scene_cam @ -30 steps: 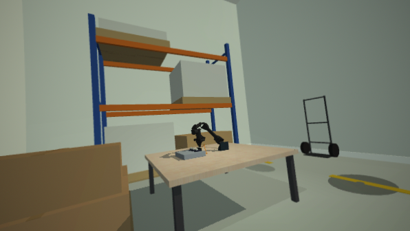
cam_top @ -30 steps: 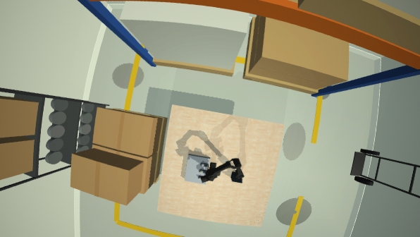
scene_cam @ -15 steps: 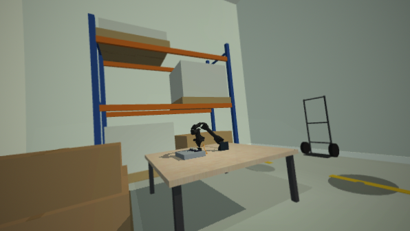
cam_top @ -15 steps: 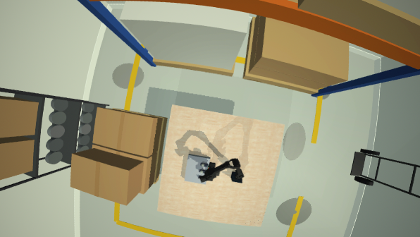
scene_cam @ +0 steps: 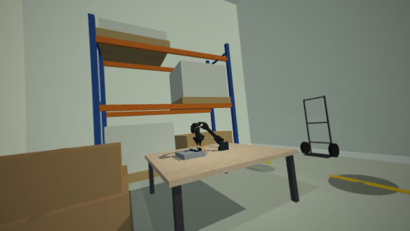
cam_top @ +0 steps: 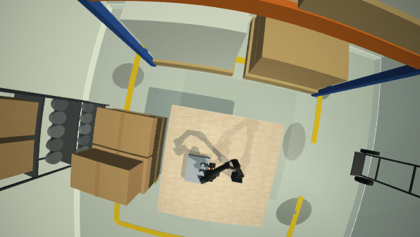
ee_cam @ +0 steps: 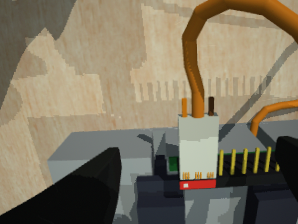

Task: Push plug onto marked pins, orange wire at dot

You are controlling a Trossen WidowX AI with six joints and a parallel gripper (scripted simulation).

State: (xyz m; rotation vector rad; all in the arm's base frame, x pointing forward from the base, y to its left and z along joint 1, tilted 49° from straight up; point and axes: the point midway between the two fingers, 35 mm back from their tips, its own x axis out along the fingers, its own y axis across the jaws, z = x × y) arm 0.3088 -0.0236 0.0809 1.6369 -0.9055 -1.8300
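The red band is 3 cm ahead of my gripper tip and 2 cm below it. Round my gripper tip: grey printed holder: 19 cm ahead, 4 cm to the left, 6 cm below.
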